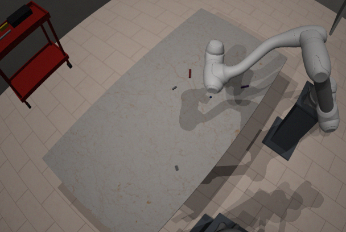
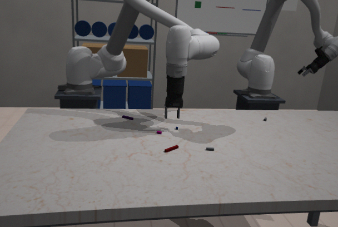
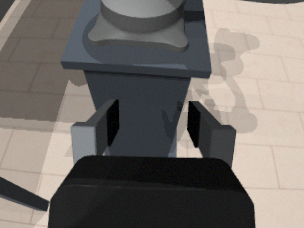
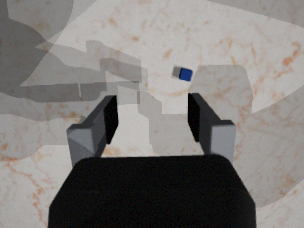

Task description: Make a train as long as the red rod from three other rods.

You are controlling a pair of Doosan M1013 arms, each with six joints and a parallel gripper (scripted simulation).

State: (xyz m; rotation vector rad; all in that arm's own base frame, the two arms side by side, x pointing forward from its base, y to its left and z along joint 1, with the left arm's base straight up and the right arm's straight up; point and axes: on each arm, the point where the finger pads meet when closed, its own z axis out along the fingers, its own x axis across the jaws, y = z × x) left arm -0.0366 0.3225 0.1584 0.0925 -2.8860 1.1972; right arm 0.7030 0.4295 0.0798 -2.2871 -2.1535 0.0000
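Note:
My right gripper is now 20 cm short of the red rod, 3 cm to the left of it and 7 cm above it. The rest, counted from my right hand: blue rod (2 cm behind, 3 cm to the left, 7 cm below); then magenta rod (4 cm ahead, 6 cm to the right, 7 cm below); then purple rod (15 cm behind, 20 cm to the right, 7 cm below).

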